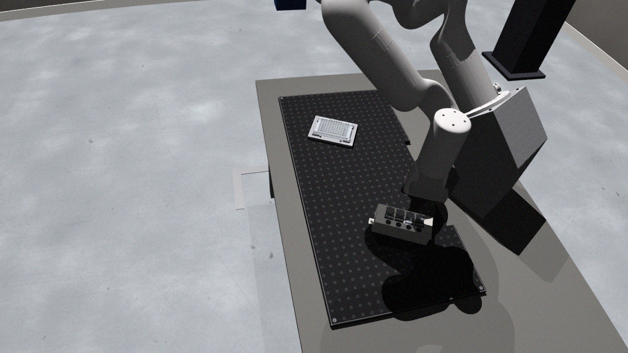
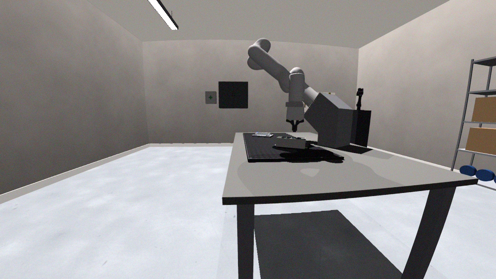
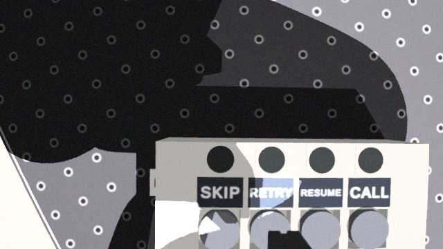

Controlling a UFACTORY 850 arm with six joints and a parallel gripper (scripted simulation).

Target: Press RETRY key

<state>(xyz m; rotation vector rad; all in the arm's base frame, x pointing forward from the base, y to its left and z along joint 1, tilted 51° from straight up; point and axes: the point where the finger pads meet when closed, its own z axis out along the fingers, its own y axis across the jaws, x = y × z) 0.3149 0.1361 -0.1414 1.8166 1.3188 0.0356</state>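
My hand is 1 cm short of the operator panel and 7 cm above it. Also, from my hand: white well plate (10 cm ahead, 44 cm to the right, 9 cm below).
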